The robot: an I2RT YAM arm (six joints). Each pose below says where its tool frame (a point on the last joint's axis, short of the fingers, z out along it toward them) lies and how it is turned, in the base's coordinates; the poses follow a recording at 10 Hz.
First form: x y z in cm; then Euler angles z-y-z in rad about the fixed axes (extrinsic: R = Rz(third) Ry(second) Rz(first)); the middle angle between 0 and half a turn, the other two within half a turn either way.
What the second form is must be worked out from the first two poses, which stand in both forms.
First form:
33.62 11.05 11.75 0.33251 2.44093 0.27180
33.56 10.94 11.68 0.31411 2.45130 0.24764
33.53 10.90 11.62 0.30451 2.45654 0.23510
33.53 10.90 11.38 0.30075 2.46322 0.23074
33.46 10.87 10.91 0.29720 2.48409 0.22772
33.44 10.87 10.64 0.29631 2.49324 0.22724
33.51 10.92 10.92 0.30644 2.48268 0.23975
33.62 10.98 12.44 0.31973 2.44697 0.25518
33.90 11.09 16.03 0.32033 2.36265 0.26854
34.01 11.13 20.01 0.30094 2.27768 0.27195
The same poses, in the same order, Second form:
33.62 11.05 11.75 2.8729 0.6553 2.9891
33.56 10.94 11.68 2.8918 0.6505 2.9905
33.53 10.90 11.62 2.9014 0.6480 2.9912
33.53 10.90 11.38 2.9072 0.6427 2.9932
33.46 10.87 10.91 2.9192 0.6241 3.0001
33.44 10.87 10.64 2.9239 0.6157 3.0030
33.51 10.92 10.92 2.9121 0.6233 3.0007
33.62 10.98 12.44 2.8855 0.6531 2.9899
33.90 11.09 16.03 2.8402 0.7299 2.9739
34.01 11.13 20.01 2.8076 0.8128 2.9677

